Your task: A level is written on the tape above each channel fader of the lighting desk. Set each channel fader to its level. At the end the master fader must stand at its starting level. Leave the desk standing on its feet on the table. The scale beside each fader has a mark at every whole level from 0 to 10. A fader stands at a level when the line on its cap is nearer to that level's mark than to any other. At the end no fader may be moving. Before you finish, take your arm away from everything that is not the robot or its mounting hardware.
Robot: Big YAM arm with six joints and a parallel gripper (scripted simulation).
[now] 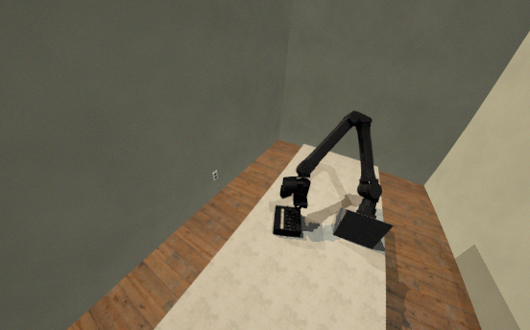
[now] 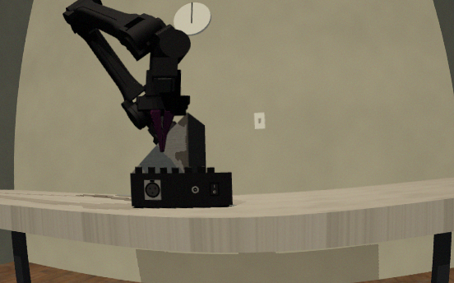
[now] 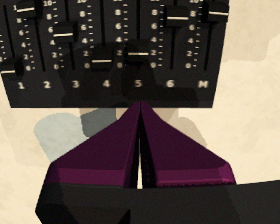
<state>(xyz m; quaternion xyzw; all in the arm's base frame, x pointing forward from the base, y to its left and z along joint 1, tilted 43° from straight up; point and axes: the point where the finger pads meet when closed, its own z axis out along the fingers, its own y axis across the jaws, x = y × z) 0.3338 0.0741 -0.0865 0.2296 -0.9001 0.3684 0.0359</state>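
Now: the channel 5 fader 2 cm ahead of my hand, 1 cm to the left of it and 4 cm below it. From my hand the other things lie so: channel 6 fader: 5 cm ahead, 4 cm below; then channel 4 fader: 3 cm to the left, 4 cm below; then fader 3: 1 cm ahead, 6 cm to the left, 4 cm below.
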